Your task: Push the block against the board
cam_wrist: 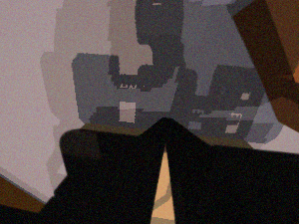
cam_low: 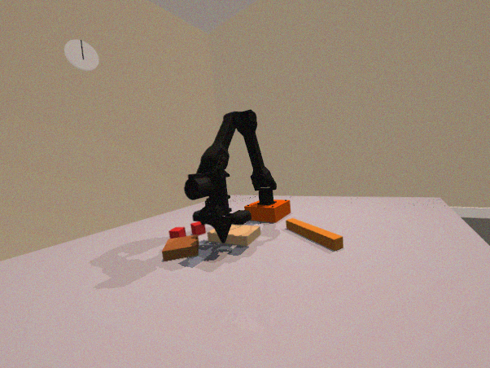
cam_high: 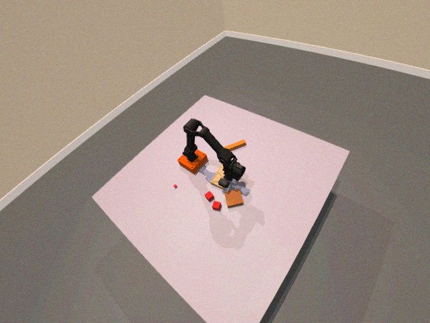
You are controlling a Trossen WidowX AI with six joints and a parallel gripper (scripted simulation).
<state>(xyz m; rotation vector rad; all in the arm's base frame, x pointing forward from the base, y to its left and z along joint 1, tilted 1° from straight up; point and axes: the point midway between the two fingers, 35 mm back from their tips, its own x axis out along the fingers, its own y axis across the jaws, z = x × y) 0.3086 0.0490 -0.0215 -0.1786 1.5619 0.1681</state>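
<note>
My gripper tip is 6 cm past the tan board, 1 cm to the left of it and 1 cm below it. The rest, counted from my gripper tip: tiny red cube: 27 cm to the right, 26 cm behind; then long orange bar: 21 cm to the left, 18 cm behind, 1 cm above; then orange-brown square block: 10 cm ahead, 8 cm to the right, 1 cm above.
</note>
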